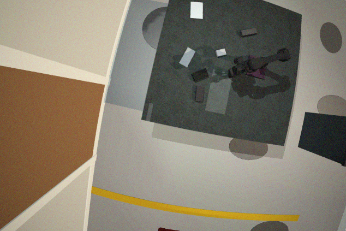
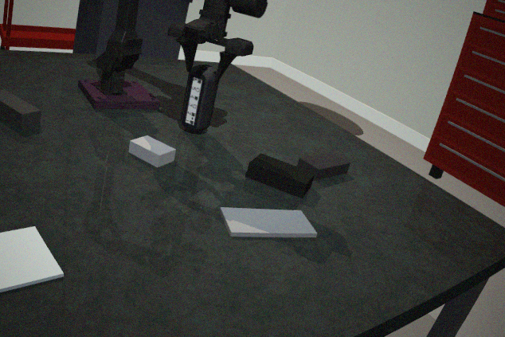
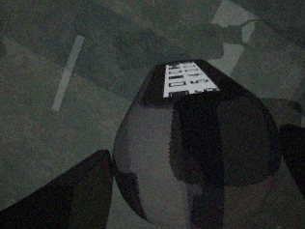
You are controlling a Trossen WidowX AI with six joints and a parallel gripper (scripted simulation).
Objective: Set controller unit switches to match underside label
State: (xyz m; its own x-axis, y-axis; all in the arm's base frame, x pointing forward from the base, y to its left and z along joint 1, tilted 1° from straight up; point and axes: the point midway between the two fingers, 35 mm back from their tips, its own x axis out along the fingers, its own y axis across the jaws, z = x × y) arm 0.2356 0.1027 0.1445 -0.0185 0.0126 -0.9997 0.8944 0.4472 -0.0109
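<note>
Right now the light grey block is 10 cm ahead of my gripper tip, 16 cm to the right of it and 12 cm below it. From my gripper tip the other things lie so: dark block 26 cm ahead, 4 cm to the left, 12 cm below; then dark grey block 15 cm behind, 38 cm to the right, 12 cm below; then white sheet 32 cm ahead, 52 cm to the right, 13 cm below.
</note>
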